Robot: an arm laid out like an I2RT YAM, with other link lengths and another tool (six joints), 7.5 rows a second.
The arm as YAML. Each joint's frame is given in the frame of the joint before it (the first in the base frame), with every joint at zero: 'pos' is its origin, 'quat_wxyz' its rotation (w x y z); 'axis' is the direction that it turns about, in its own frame. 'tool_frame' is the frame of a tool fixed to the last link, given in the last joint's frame.
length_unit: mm
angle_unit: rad
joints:
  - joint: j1
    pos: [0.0, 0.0, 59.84]
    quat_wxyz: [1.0, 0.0, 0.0, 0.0]
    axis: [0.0, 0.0, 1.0]
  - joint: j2
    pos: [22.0, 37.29, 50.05]
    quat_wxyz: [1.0, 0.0, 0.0, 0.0]
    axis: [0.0, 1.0, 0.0]
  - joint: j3
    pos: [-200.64, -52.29, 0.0]
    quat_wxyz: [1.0, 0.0, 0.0, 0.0]
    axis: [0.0, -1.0, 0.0]
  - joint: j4
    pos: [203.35, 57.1, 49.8]
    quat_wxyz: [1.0, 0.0, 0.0, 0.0]
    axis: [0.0, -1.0, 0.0]
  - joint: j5
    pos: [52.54, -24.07, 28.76]
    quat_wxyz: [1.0, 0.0, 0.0, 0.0]
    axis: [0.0, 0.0, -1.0]
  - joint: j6
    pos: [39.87, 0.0, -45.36]
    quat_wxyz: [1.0, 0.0, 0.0, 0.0]
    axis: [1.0, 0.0, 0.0]
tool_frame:
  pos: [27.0, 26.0, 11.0]
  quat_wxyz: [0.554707, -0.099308, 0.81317, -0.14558]
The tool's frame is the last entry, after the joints.
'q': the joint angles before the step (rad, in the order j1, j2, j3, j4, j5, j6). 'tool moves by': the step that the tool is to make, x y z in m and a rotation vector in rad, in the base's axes. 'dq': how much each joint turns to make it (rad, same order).
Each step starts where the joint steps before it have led.
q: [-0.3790, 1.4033, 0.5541, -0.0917, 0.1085, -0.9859]
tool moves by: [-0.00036, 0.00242, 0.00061, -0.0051, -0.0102, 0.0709]
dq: [0.0012, -0.0092, -0.0073, 0.0144, -0.0408, -0.0568]
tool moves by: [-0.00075, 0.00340, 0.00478, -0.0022, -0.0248, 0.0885]
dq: [0.0000, -0.0320, -0.0049, -0.0008, -0.0599, -0.0657]
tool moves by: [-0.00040, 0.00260, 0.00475, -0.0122, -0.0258, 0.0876]
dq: [-0.0001, -0.0287, -0.0019, 0.0004, -0.0541, -0.0690]
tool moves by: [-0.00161, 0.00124, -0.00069, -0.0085, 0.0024, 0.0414]
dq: [0.0000, -0.0041, -0.0057, 0.0004, -0.0199, -0.0374]
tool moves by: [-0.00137, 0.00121, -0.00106, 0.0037, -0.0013, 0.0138]
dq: [0.0001, -0.0038, -0.0092, 0.0046, -0.0118, -0.0080]
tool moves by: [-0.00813, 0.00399, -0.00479, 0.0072, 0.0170, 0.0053]
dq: [0.0033, -0.0260, -0.0409, -0.0037, -0.0016, -0.0012]
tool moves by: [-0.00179, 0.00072, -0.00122, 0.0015, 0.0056, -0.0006]
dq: [0.0004, -0.0042, -0.0083, -0.0016, 0.0012, 0.0004]
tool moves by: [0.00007, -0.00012, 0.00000, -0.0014, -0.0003, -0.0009]
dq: [0.0001, 0.0000, 0.0000, 0.0008, 0.0015, 0.0000]
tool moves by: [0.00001, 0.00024, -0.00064, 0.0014, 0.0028, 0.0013]
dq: [0.0011, 0.0042, 0.0000, 0.0011, -0.0004, 0.0000]
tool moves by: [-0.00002, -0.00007, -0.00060, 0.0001, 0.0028, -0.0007]
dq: [0.0000, 0.0038, 0.0000, 0.0012, 0.0012, 0.0000]
